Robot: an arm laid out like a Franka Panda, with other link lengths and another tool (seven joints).
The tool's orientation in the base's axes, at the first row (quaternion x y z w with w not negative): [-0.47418 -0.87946 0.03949 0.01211]
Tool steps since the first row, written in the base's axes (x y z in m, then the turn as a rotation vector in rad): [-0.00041 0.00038 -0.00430 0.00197 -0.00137 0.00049]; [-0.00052 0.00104 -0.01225 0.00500 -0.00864 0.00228]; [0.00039 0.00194 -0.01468 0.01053 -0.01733 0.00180]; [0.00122 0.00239 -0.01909 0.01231 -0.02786 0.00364]
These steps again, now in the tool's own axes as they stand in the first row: [0.00061 0.00021 0.00429 -0.00224 0.00085 -0.00052]; [0.00135 0.00113 0.01218 -0.01000 -0.00075 -0.00207]; [0.00164 0.00257 0.01449 -0.02029 -0.00086 -0.00141]; [0.00163 0.00387 0.01881 -0.03009 -0.00528 -0.00274]
